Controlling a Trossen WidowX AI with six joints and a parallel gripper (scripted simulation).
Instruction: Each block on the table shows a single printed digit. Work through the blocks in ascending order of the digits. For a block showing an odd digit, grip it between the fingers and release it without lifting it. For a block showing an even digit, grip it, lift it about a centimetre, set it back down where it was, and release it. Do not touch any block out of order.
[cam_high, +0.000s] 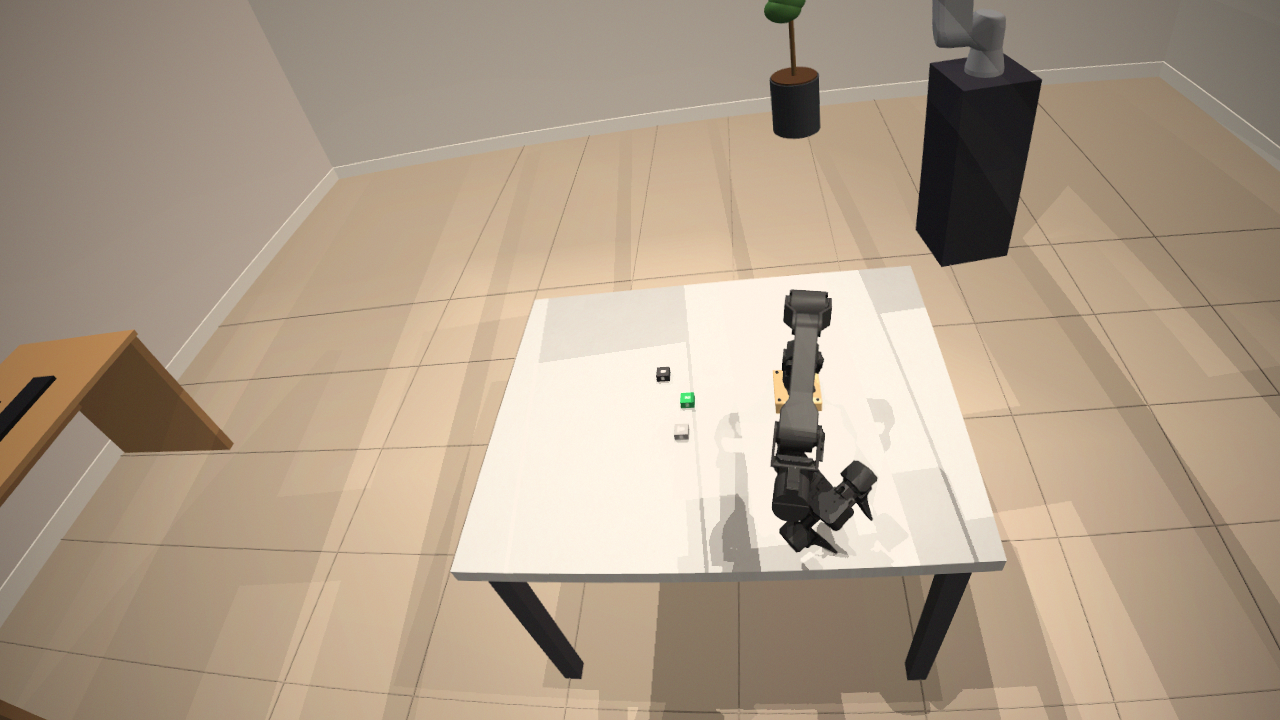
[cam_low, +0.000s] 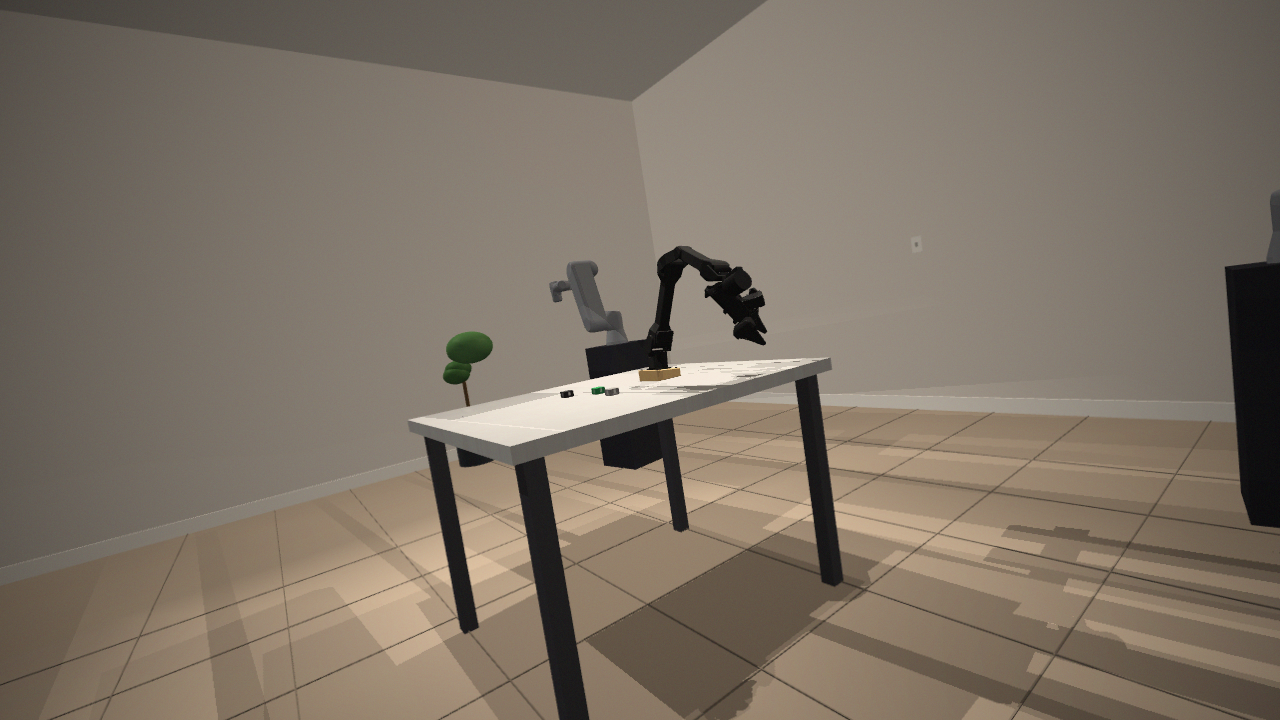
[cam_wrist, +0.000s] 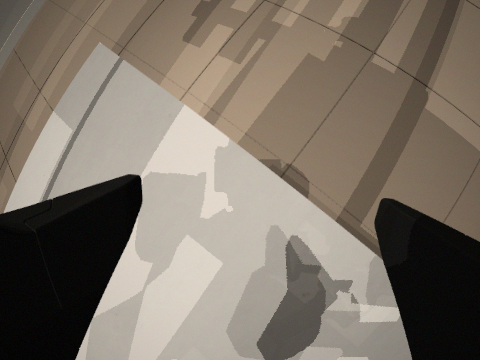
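Right now my gripper tip is 480 mm to the left of the green block, 260 mm short of it and 90 mm above it. From my gripper tip the other things lie so: grey block (380 mm to the right, 280 mm ahead, 90 mm below); black block (580 mm to the right, 310 mm ahead, 90 mm below).
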